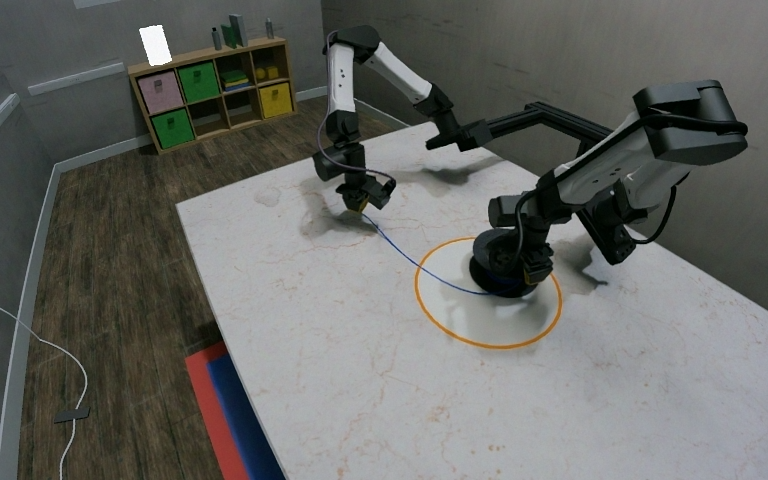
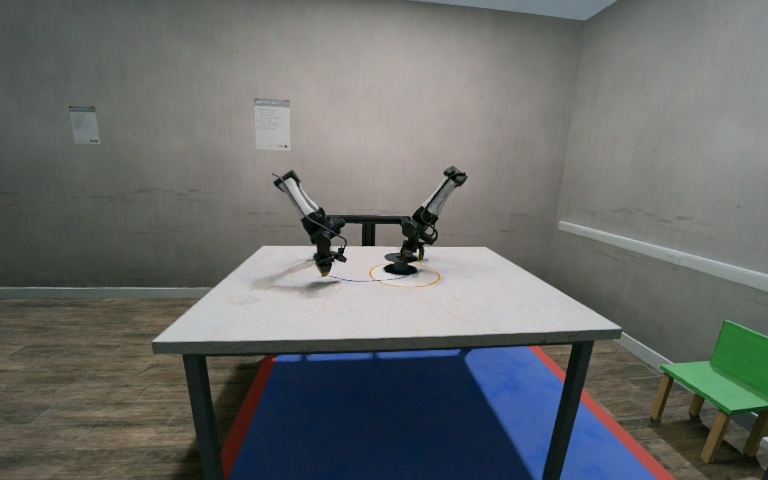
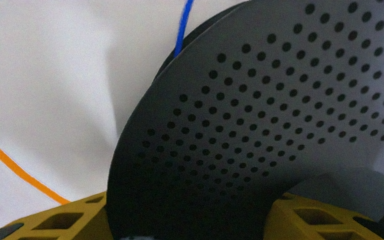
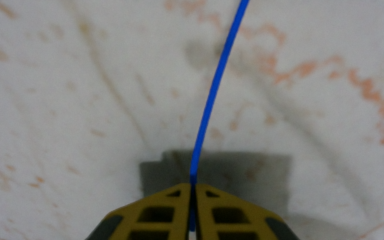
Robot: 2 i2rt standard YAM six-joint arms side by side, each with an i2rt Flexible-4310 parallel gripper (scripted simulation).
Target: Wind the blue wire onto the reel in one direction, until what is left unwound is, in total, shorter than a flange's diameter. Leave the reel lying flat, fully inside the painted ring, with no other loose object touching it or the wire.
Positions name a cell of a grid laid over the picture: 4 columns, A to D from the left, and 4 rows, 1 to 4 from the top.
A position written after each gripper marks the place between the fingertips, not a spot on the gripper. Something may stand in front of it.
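A dark reel (image 3: C2) is in view, though in image 4 the reel is out of frame. The left gripper (image 3: B4) can be seen as well, and so can the right gripper (image 4: C4).
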